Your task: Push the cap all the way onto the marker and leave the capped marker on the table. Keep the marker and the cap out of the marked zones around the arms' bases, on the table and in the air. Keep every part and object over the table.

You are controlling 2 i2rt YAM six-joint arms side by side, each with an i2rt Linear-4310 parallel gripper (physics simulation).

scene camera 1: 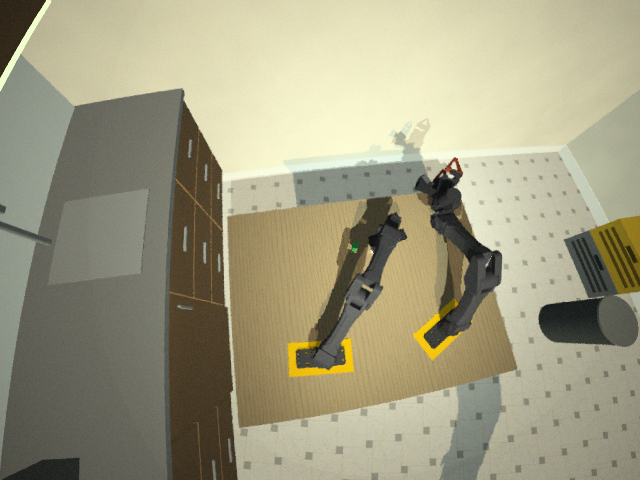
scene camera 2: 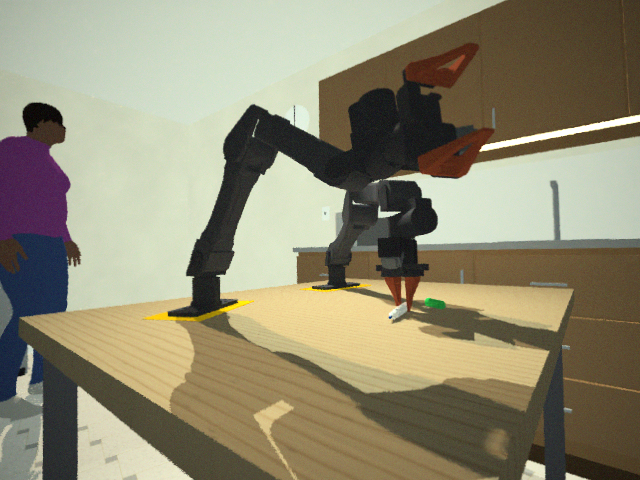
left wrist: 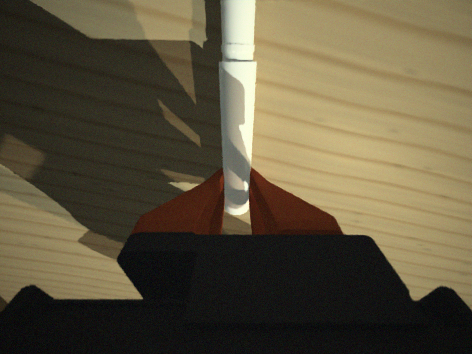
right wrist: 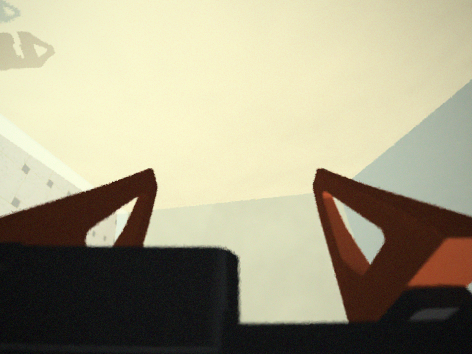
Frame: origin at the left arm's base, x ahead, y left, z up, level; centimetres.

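Where they show: left gripper, fingertip midpoint: (scene camera 2: 404, 311) (left wrist: 236, 176); right gripper, fingertip midpoint: (scene camera 1: 449, 164) (scene camera 2: 482, 85) (right wrist: 235, 177); left arm's base, link origin: (scene camera 1: 320, 357) (scene camera 2: 337, 287); right arm's base, link origin: (scene camera 1: 443, 328) (scene camera 2: 206, 309).
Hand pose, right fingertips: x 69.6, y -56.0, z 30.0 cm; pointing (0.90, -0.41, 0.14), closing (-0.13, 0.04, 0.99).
Each offset is from my right fingertips to the top centre of the thing. "spot": to the spot under its first point. Level surfaces: height alone.
The white marker {dy +23.1, dx -24.3, dz -28.2 cm} (scene camera 2: 397, 312) (left wrist: 237, 110) is at the table surface or very near it; its blue tip points toward the lower left in scene camera 2. The left gripper (scene camera 2: 403, 305) (left wrist: 237, 175) points down and is shut on the marker's rear end, one finger on each side. In scene camera 1 the left arm hides these fingers. The green cap {dy +36.9, dx -23.1, dz -28.2 cm} (scene camera 1: 354, 246) (scene camera 2: 434, 303) lies on the table, apart from the marker, to the right of the left gripper in scene camera 2. The right gripper (scene camera 1: 453, 168) (scene camera 2: 483, 88) (right wrist: 235, 172) is open and empty, high up, pointing away from the table.
Yellow outlined zones {spot: dy +67.5, dx -69.9, dz -29.9 cm} (scene camera 1: 292, 360) {spot: dy +11.3, dx -69.0, dz -29.9 cm} (scene camera 1: 425, 345) surround both arm bases on the wooden table {dz -30.0 cm} (scene camera 1: 268, 310) (scene camera 2: 310, 335). The right gripper is near the table's far edge in scene camera 1. Brown cabinets (scene camera 1: 196, 248) stand left of the table, and a dark bin (scene camera 1: 568, 322) to its right.
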